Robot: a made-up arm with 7 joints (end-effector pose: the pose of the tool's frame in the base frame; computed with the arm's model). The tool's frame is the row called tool. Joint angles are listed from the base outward.
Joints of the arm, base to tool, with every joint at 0 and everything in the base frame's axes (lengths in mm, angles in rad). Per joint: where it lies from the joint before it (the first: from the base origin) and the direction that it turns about. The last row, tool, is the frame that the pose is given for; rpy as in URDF.
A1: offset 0 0 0 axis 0.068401 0.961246 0.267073
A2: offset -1 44 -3 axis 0.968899 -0.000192 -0.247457
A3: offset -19 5 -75 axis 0.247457 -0.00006 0.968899
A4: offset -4 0 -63 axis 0.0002 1 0.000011
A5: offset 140 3 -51 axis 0.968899 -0.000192 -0.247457
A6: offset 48 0 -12 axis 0.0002 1 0.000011
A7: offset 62 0 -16 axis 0.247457 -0.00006 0.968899
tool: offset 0 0 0 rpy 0 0.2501 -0.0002
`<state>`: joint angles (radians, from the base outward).
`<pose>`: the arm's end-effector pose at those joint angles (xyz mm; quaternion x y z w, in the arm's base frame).
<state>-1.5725 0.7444 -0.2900 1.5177 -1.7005 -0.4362 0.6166</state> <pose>364.4 233.3 -7.0 -0.5018 -0.1127 0.5258 0.6775</pose>
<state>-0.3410 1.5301 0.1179 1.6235 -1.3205 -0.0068 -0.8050</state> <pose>25.4 443.4 -17.8 -0.0127 0.0363 0.3516 0.9354</pose>
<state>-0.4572 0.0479 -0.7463 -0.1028 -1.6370 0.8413 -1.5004</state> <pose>158.2 -169.9 -106.5 0.6228 -0.0453 0.7791 0.0562</pose>
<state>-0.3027 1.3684 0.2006 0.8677 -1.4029 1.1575 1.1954</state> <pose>178.1 344.4 -86.3 0.0448 0.5504 0.6774 0.4860</pose>
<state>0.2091 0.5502 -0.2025 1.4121 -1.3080 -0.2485 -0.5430</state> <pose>-119.6 264.5 -315.5 -0.1873 0.4801 0.3427 0.7855</pose>
